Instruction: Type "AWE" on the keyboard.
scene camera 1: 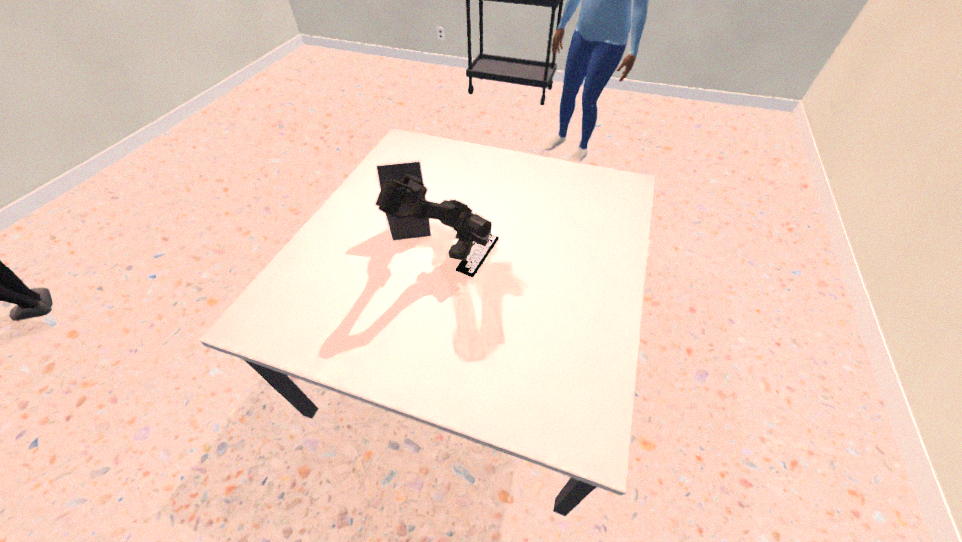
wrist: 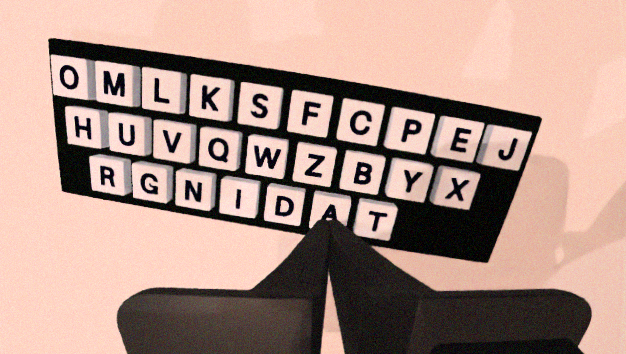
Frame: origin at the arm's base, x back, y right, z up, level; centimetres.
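Seen in the pictures: gripper, fingertip midpoint: (scene camera 1: 468,252) (wrist: 327,229).
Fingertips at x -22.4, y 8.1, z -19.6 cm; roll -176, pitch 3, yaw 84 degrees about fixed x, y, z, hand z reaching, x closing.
Offsets run from my fingertips to a thing's middle. "pt": to the spot under its first point. Level surfaces: height alone.
A black keyboard @[pt dx -0.7, dy +7.6, dz -1.0 cm] (scene camera 1: 465,270) (wrist: 440,231) with white letter keys lies at a slant on the table, beside and partly behind the gripper in the scene view. In the wrist view the A key @[dx -0.5, dy +0.2, dz -0.7 cm] (wrist: 330,201) is in the bottom row, between D and T. The W key @[dx -3.2, dy -2.3, dz -0.7 cm] (wrist: 267,157) is in the middle row and the E key @[dx -3.3, dy +5.5, dz -0.7 cm] (wrist: 457,141) is in the top row, near its right end. My gripper (wrist: 327,229) is shut and empty. Its tips overlap the lower part of the A key and hide it; whether they touch it cannot be told.
The arm's dark base plate (scene camera 1: 410,227) lies on the white table @[dz -2.2 cm] (scene camera 1: 565,377). A black cart (scene camera 1: 511,70) and a person in blue (scene camera 1: 592,63) stand beyond the far edge. A dark shoe (scene camera 1: 31,304) shows on the floor at the left.
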